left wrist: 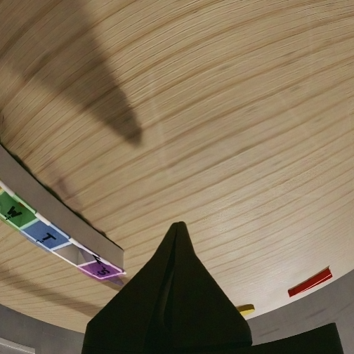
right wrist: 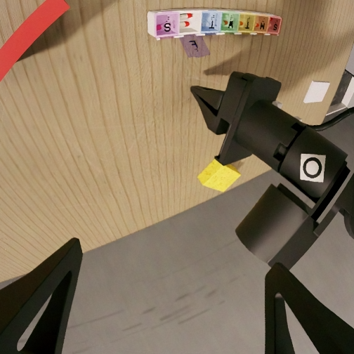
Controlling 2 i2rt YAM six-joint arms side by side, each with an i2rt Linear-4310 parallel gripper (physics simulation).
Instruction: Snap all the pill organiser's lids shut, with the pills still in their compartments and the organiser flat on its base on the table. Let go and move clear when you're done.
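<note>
The pill organiser sits flat on the table, at the lower left in the left wrist view and at the top in the right wrist view. The purple F lid is open and hangs out over the table on the long side facing the left gripper. Red-and-white pills show in its compartment. The other lids, such as the purple S lid and blue T lid, look shut. My left gripper is shut and empty, apart from the organiser. My right gripper is open and empty, far from it.
A yellow block lies near the table's edge, close below the left gripper in the right wrist view. A red strip crosses the upper left corner there. A white square lies at the right. A red piece shows in the left wrist view.
</note>
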